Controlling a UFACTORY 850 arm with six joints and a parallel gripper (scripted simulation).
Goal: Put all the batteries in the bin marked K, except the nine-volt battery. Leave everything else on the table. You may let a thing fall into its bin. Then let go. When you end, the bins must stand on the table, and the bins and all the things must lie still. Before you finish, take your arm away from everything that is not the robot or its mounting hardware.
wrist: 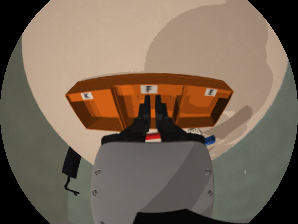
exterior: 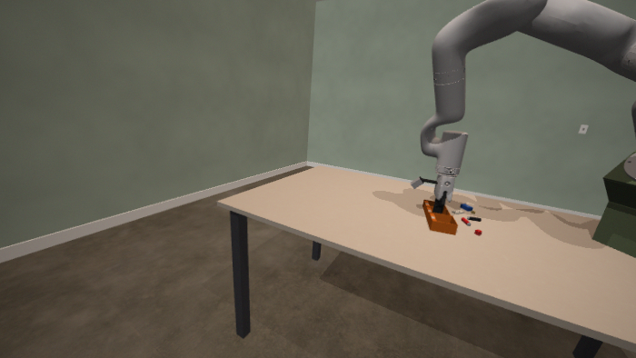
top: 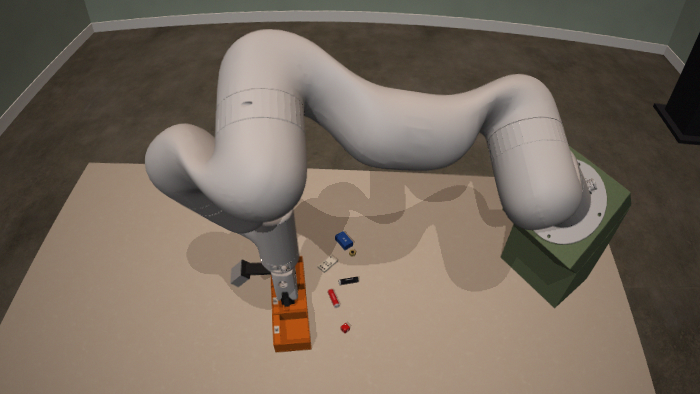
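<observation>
Right now the orange bin is 2 cm below my hand. The rest, counted from my hand: red cylindrical battery: 11 cm behind, 3 cm below, 2 cm to the right; white domino-like tile: 13 cm to the right, 9 cm behind, 3 cm below; small red block: 14 cm behind, 6 cm to the left, 3 cm below.
</observation>
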